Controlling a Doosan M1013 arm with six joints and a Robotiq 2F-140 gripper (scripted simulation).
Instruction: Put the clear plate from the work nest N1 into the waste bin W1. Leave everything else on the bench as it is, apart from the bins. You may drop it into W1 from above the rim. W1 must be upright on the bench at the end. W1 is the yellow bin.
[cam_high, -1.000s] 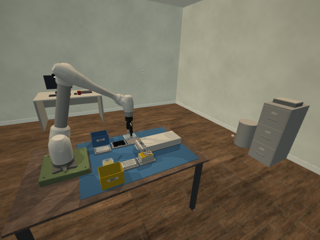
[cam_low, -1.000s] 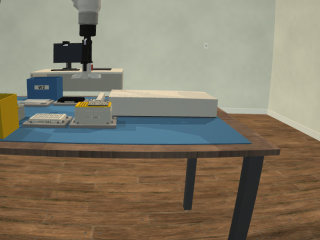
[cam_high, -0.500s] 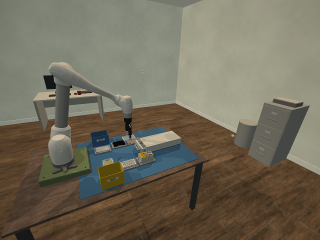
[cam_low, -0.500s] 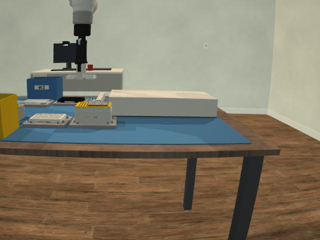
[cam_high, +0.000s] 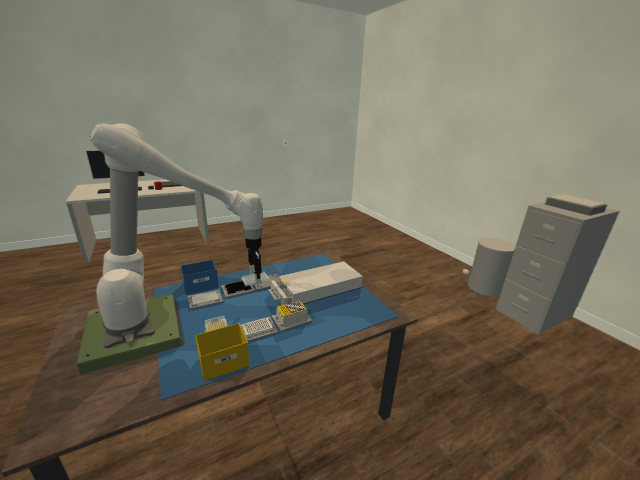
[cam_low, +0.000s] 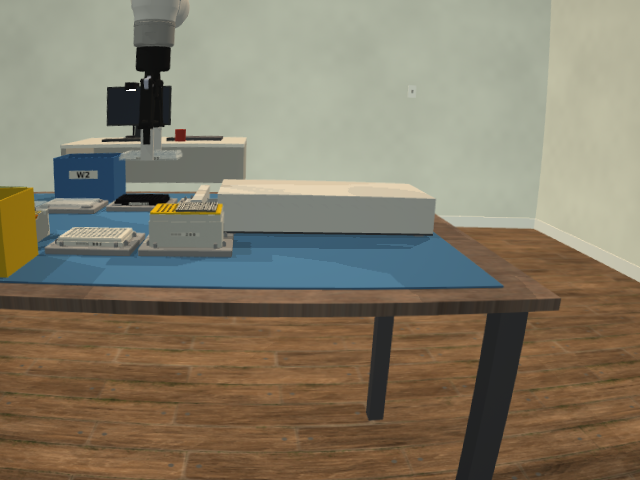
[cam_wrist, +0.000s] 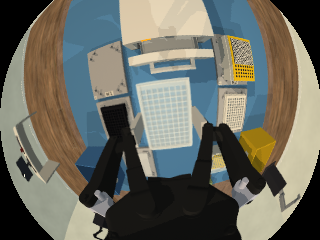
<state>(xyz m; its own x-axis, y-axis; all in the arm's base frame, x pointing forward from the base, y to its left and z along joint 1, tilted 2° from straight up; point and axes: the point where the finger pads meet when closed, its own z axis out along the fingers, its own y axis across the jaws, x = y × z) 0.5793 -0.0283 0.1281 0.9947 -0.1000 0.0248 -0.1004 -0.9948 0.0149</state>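
My gripper is now 280 mm past the yellow bin W1, 320 mm to the left of it and 130 mm above it. Round my hand: clear plate 20 mm below; then grey nest 130 mm ahead, 150 mm to the left, 160 mm below; then black plate 40 mm behind, 170 mm to the left, 150 mm below.
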